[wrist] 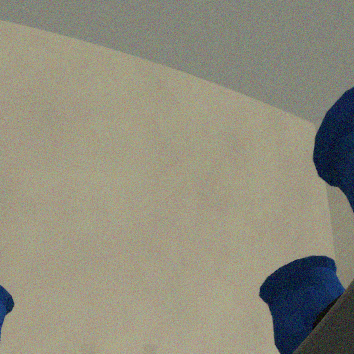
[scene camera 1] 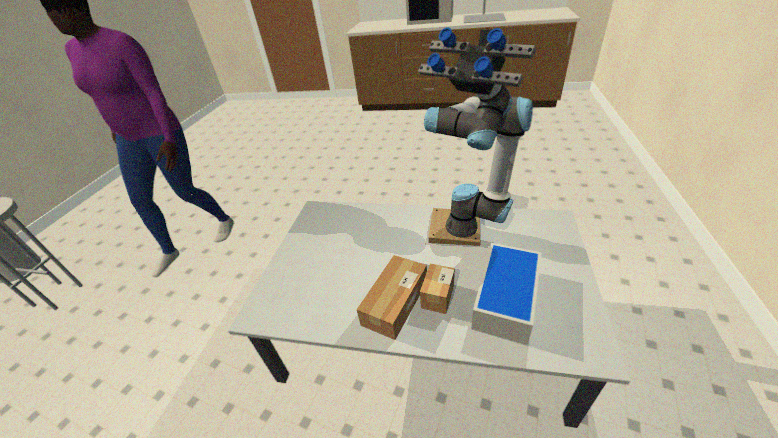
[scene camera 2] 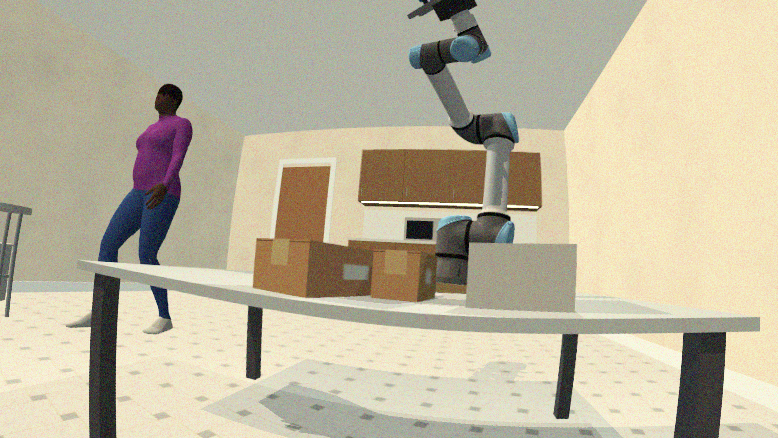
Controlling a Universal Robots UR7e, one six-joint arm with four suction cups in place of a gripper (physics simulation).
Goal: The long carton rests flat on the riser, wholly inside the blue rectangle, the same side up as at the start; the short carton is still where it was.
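Frame: origin at the arm's base, x ahead, y left, z up, level; centimetres.
Where they show: hand, its tool point: (wrist: 125, 237) (scene camera 1: 462, 47); arm's base, origin of its link: (scene camera 1: 461, 227) (scene camera 2: 448, 283).
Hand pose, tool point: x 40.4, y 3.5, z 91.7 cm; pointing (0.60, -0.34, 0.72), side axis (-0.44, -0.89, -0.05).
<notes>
Things, the pixels of their top centre, and the offset from my tool point.
- long carton, centre of its top: (scene camera 2: 330, 246) (scene camera 1: 393, 286) dx +8.7, dy -22.5, dz -83.9 cm
- short carton, centre of its top: (scene camera 2: 408, 252) (scene camera 1: 437, 279) dx +1.4, dy -6.4, dz -83.9 cm
- riser, centre of its top: (scene camera 2: 524, 250) (scene camera 1: 509, 279) dx -3.7, dy +20.2, dz -82.3 cm
- blue rectangle, centre of its top: (scene camera 1: 509, 279) dx -3.7, dy +20.2, dz -82.3 cm
The long carton (scene camera 1: 387, 293) (scene camera 2: 282, 267) lies flat on the table, label up, left of the short carton. The short carton (scene camera 1: 435, 288) (scene camera 2: 394, 276) stands close beside it, also with a label on top. The riser (scene camera 1: 501, 324) (scene camera 2: 521, 277) stands right of the short carton, its top covered by the blue rectangle (scene camera 1: 510, 282), which bears no carton. My gripper (scene camera 1: 465, 51) (scene camera 2: 447, 7) is open and holds nothing, high above the table and tilted, its cups facing away from the tabletop. Blue suction cups (wrist: 302, 302) show in the wrist view against a wall, with no carton on them.
The arm's base stands on a wooden plate (scene camera 1: 440, 238) at the back of the table (scene camera 1: 304, 304) (scene camera 2: 626, 322). A person (scene camera 1: 117, 87) (scene camera 2: 160, 157) is on the floor to the left. A stool (scene camera 1: 37, 269) stands at the far left. A kitchen counter (scene camera 1: 381, 65) is behind.
</notes>
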